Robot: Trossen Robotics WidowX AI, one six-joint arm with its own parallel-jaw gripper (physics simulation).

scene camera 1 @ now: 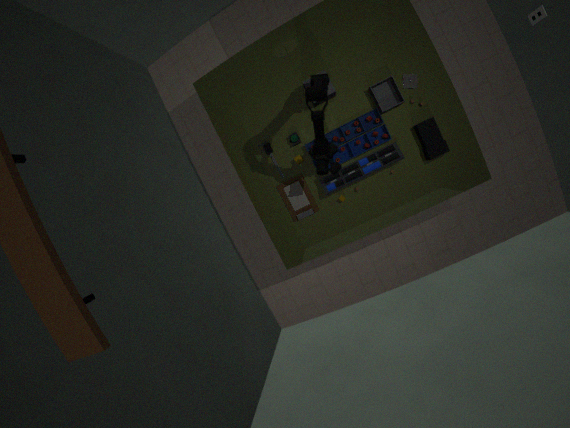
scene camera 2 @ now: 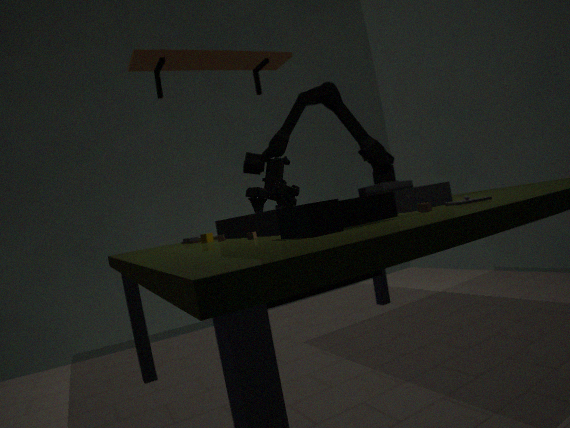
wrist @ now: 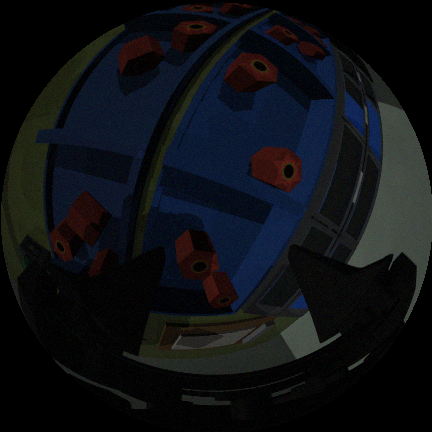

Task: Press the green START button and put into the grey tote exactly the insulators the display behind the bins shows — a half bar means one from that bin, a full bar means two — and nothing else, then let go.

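Frame: origin at the arm's base, x ahead, y left, z up, level; centimetres.
Seen in the pictures: gripper, between the fingertips: (wrist: 229, 253); arm's base, origin of its link: (scene camera 2: 385, 184).
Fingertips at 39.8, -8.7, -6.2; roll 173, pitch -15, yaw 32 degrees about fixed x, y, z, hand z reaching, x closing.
Offsets run from my fingertips to a thing's top centre, as dx, dy, dz. "spot": to the spot under its first point.
My gripper (scene camera 1: 327, 169) (scene camera 2: 272, 209) (wrist: 229, 253) is open and empty, low over the blue bin at the left end of the row beside the display. Two red insulators {-1.9, -1.1, +0.9} (wrist: 195, 255) {+2.0, -4.0, +0.9} (wrist: 220, 290) lie close together in that bin, between the fingers in the wrist view. The blue bins (scene camera 1: 357, 150) (wrist: 215, 125) form two rows, holding several more insulators {-0.4, +6.3, +0.9} (wrist: 276, 169) {-5.4, +10.7, +0.9} (wrist: 250, 72). The display (scene camera 1: 352, 173) (wrist: 342, 175) shows a short blue bar at its left end and two blue bars, one longer, further right. The green START button {-18.8, -13.0, +1.9} (scene camera 1: 294, 138) stands left of the bins. The grey tote {-26.0, +40.7, +3.2} (scene camera 1: 386, 95) looks empty.
A brown-framed tray {spot: +22.2, -13.7, -1.6} (scene camera 1: 314, 208) stands left of the display. Yellow blocks {-7.0, -14.1, +1.7} (scene camera 1: 298, 159) {+20.9, +3.0, +0.5} (scene camera 1: 341, 198) (scene camera 2: 206, 238) lie near the bins and display. A black box {+2.5, +57.2, +3.5} (scene camera 1: 431, 139) and a grey plate {-30.0, +55.9, -0.6} (scene camera 1: 410, 81) stand at the right. A dark-headed tool {spot: -19.1, -29.3, -0.2} (scene camera 1: 267, 147) lies left of the button.
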